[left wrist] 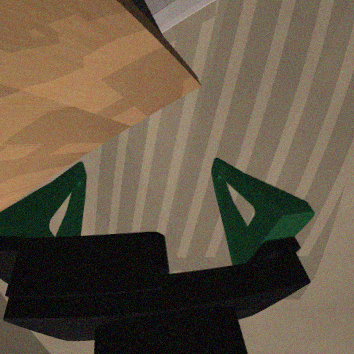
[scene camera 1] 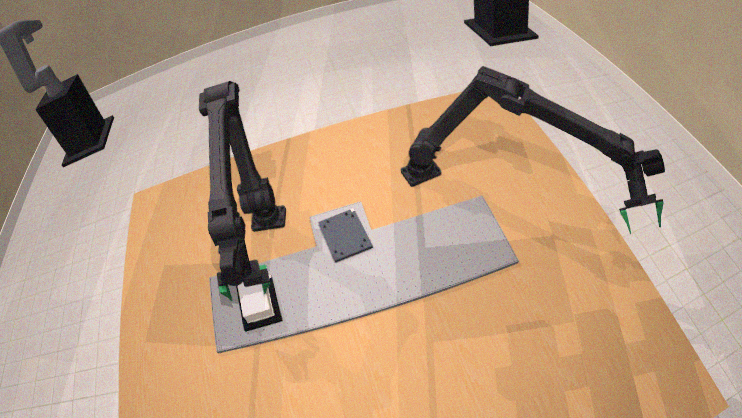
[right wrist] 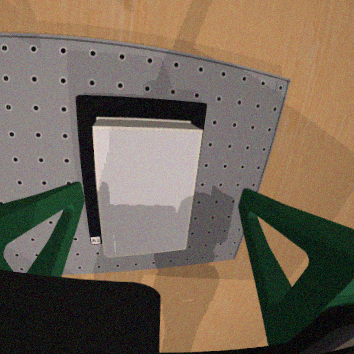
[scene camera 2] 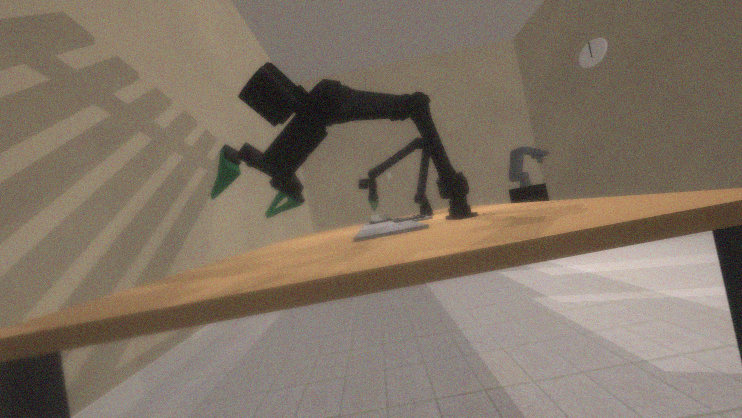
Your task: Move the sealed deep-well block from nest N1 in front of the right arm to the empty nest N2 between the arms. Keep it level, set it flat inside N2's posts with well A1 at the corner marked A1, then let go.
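Places are measured from the left arm's base along level axes (x ahead, y left, z up), in metres.
Pixels of known places: left gripper, fingertip midpoint: [left wrist: 150, 165] [scene camera 1: 645, 230] [scene camera 2: 241, 207]; right gripper, fingertip midpoint: [scene camera 1: 247, 296] [right wrist: 162, 193] [scene camera 2: 373, 209]; left arm's base, link origin: [scene camera 1: 421, 173] [scene camera 2: 460, 217]; right arm's base, link origin: [scene camera 1: 269, 219] [scene camera 2: 426, 215].
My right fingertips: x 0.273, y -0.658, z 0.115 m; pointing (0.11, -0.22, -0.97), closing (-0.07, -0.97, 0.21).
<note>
For each thing: its top centre in the pictures, then the offset to it from my right fingertips. "*": a spot on its surface instead. Level surfaces: height alone.
- sealed deep-well block, top centre: [right wrist: 147, 200] [scene camera 1: 252, 295] [scene camera 2: 379, 214] dx -0.032, dy +0.005, dz -0.048 m
- black nest N1, top centre: [right wrist: 143, 182] [scene camera 1: 256, 301] dx -0.032, dy +0.005, dz -0.084 m
- N1's A1 label, surface spot: [right wrist: 95, 240] * dx -0.103, dy +0.066, dz -0.090 m
- Nest N2, top centre: [scene camera 1: 343, 231] [scene camera 2: 407, 216] dx -0.144, dy +0.330, dz -0.080 m
- grey perforated board, surface height: dz -0.101 m
- wooden table, surface height: dz -0.114 m
The sealed deep-well block [scene camera 1: 257, 306] [right wrist: 147, 170], white and flat-topped, sits in black nest N1 [scene camera 1: 277, 309] [right wrist: 140, 107]. N1's A1 label [right wrist: 95, 240] shows at the lower left of the nest in the right wrist view. My right gripper [scene camera 1: 247, 294] [right wrist: 162, 193] is open above the block, with one finger out to each side and none touching it that I can see. Nest N2 [scene camera 1: 345, 236] is a dark grey, empty plate with small corner posts and a white mark at its upper right corner. My left gripper [scene camera 1: 644, 228] [scene camera 2: 240, 206] [left wrist: 150, 165] is open and empty, far from both nests.
Both nests stand on a grey perforated board [scene camera 1: 373, 290] [right wrist: 50, 120] on the wooden table [scene camera 1: 363, 373] [scene camera 2: 321, 259]. N2 lies at the board's upper edge in scene camera 1, between the arm bases. The left gripper hangs beyond the table's right edge there.
</note>
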